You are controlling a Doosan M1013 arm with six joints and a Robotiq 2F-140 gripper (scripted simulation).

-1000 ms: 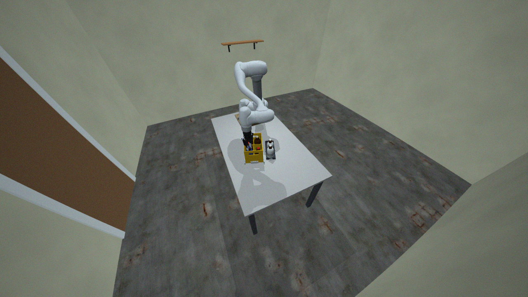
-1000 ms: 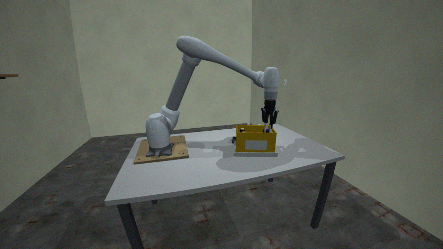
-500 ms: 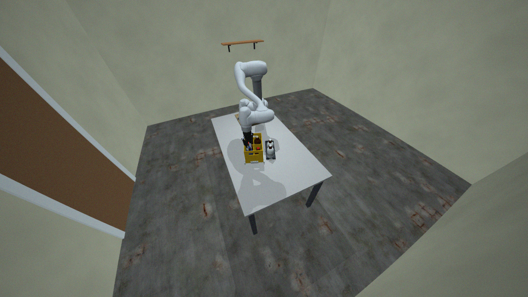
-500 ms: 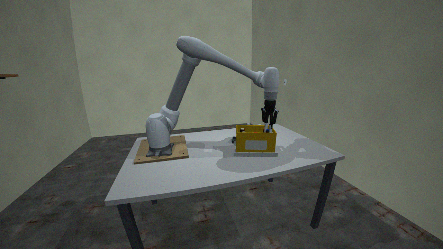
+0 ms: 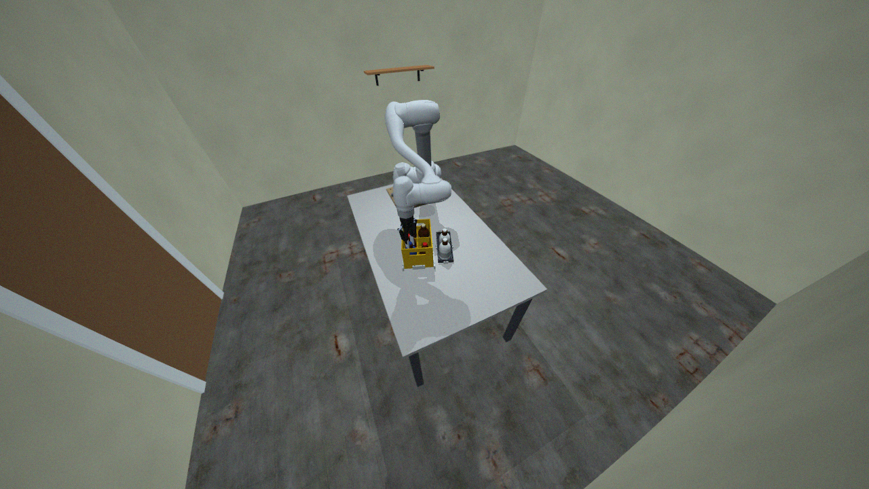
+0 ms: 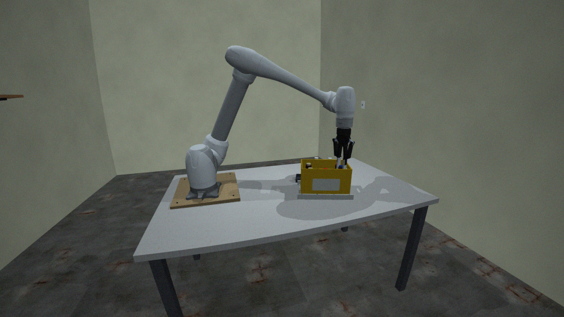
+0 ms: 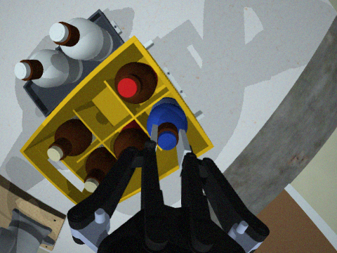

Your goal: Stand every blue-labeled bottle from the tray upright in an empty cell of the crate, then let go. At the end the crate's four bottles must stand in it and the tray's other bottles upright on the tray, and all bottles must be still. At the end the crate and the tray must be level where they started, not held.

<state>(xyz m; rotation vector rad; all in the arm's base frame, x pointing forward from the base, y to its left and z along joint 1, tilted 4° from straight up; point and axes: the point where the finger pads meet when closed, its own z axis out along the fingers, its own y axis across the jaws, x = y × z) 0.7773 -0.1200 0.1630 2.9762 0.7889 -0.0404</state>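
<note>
The blue-labeled bottle lies 9 cm below my hand. Also, from my hand: yellow crate 8 cm behind, 6 cm to the left, 10 cm below.
</note>
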